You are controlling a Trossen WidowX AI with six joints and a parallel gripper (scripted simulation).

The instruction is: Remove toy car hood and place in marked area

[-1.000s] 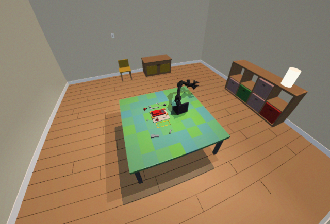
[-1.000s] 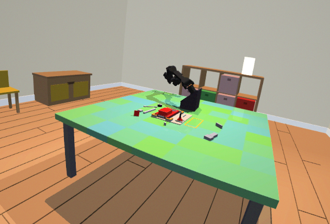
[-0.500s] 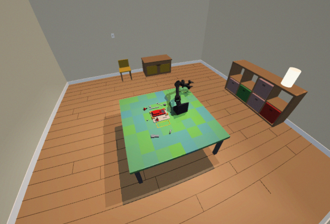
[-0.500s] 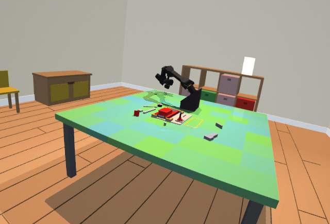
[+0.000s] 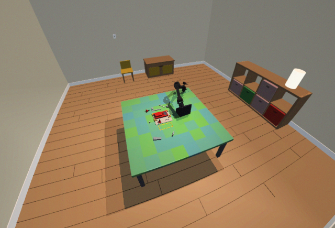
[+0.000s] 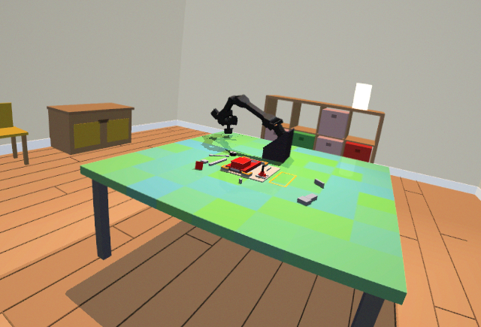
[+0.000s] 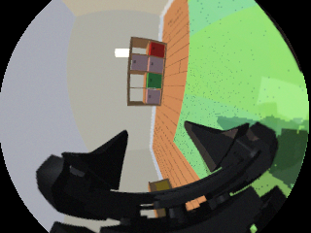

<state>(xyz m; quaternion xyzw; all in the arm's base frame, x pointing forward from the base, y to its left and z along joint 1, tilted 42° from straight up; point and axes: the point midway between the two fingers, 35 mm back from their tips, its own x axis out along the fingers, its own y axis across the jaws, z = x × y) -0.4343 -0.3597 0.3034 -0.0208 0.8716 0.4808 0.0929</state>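
Right now my gripper tip is 740 mm short of the grey bar, 180 mm to the right of it and 90 mm above it.
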